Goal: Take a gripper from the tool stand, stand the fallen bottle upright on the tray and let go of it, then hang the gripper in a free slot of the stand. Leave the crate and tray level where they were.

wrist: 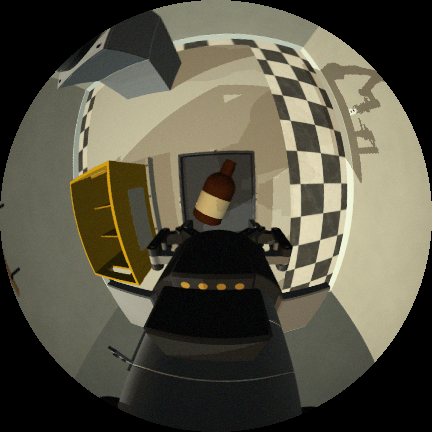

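Frame: origin at the arm's base, x ahead, y left, z up, level; millimetres.
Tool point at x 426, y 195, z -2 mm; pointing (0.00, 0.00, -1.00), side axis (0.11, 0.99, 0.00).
Offsets run from my tool point to a thing's middle. "spot": to the spot under its first point.
The brown bottle @(dx -43, dy -2, dz -306 mm) (215,197) with a cream label lies tilted across the dark grey tray @(dx -17, dy -7, dz -335 mm) (191,167), its neck toward the upper right of the view. My gripper (220,226) is open, with its black fingers standing apart at either side of the bottle's base end in the view. No contact with the bottle shows, and the height between them is hard to tell. The gripper's black body hides what lies below the near end of the tray. The yellow crate @(dx -13, dy -288, dz -260 mm) (122,192) stands left of the tray, with its compartments facing left. The tool stand cannot be made out.
A large grey block (142,47) stands at the upper left. A narrow grey bar @(spot: dx -62, dy -182, dz -340 mm) (154,192) runs between the crate and the tray. Checkered floor (312,197) shows on the right. Arm-shaped shadows fall on the wall at the far right.
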